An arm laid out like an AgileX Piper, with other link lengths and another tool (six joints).
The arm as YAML. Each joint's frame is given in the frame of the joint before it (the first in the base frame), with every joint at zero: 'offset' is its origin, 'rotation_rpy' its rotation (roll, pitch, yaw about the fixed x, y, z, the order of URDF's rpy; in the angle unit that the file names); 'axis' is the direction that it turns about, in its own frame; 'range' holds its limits. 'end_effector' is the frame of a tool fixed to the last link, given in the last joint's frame.
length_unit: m
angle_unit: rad
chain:
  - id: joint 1
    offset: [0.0, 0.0, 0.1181]
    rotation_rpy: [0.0, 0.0, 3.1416]
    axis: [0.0, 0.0, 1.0]
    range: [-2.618, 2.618]
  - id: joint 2
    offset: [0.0, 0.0, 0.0]
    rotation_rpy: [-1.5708, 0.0, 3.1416]
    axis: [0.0, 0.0, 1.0]
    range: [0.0, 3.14]
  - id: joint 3
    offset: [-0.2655, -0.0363, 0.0]
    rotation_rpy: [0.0, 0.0, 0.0]
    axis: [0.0, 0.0, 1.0]
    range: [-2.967, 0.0]
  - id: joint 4
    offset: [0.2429, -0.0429, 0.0]
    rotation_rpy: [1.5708, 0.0, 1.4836]
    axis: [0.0, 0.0, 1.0]
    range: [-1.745, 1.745]
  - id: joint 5
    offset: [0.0, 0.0, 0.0]
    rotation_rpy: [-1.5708, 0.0, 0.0]
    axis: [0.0, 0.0, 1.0]
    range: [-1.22, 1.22]
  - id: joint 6
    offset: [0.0, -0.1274, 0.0]
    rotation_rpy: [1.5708, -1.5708, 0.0]
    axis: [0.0, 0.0, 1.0]
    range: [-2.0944, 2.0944]
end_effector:
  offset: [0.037, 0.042, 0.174]
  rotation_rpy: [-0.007, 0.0, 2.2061]
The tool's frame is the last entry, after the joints.
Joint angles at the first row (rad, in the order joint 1, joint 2, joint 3, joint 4, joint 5, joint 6):
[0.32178 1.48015 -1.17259 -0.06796 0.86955 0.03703]
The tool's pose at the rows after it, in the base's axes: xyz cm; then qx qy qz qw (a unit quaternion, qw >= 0):
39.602, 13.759, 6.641, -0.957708, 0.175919, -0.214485, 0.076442
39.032, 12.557, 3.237, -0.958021, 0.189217, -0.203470, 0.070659
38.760, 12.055, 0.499, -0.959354, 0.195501, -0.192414, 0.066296
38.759, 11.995, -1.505, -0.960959, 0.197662, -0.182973, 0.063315
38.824, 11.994, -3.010, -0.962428, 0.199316, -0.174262, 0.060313
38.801, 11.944, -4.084, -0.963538, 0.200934, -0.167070, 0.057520
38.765, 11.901, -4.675, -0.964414, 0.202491, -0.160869, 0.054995
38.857, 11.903, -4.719, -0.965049, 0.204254, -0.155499, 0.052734
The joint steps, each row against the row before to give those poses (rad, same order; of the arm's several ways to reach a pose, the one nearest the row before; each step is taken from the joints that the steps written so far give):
[-0.04241 -0.01131 0.15308 -0.00090 -0.12047 0.00842]
[-0.02855 0.02788 0.09947 0.00043 -0.10258 0.00426]
[-0.01377 0.04859 0.05272 0.00041 -0.07741 0.00253]
[-0.00370 0.05274 0.01846 0.00040 -0.05128 0.00249]
[-0.00164 0.04670 0.00225 0.00025 -0.03032 0.00256]
[-0.00168 0.03293 -0.00005 0.00002 -0.01725 0.00209]
[-0.00096 0.02003 -0.00635 0.00100 -0.00012 0.00123]
[-0.00001 0.00979 -0.01943 0.00239 0.02146 0.00065]

